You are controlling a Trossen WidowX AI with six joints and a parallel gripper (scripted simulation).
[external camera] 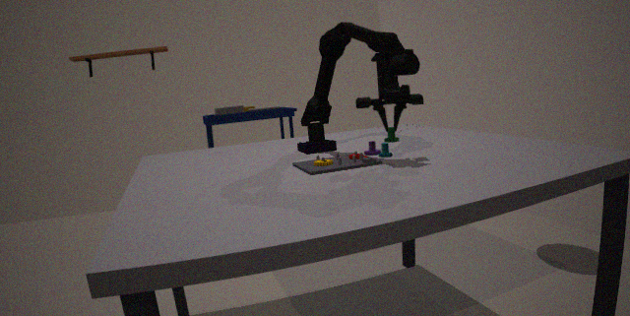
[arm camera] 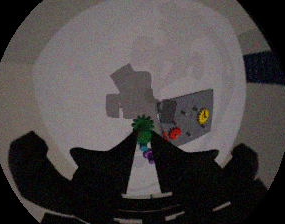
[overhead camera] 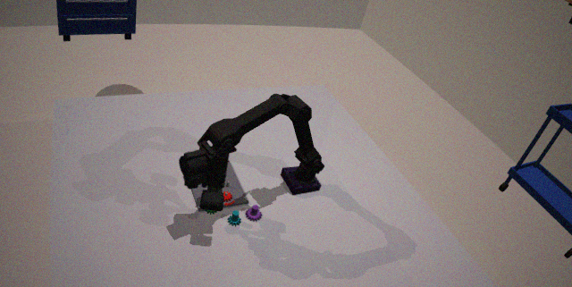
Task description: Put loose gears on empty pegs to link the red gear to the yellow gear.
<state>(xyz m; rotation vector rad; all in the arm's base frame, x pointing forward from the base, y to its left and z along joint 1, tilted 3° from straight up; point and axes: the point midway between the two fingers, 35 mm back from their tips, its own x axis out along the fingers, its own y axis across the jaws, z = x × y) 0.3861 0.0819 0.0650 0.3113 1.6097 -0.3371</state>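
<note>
Now: gripper tip 8 cm past the red gear, 8 cm to the left of it and 7 cm above it. Round my gripper tip: teal gear 8 cm behind, 2 cm to the left, 7 cm below; then red arrow 9 cm behind, 5 cm to the right, 7 cm below; then green gear 1 cm below.
</note>
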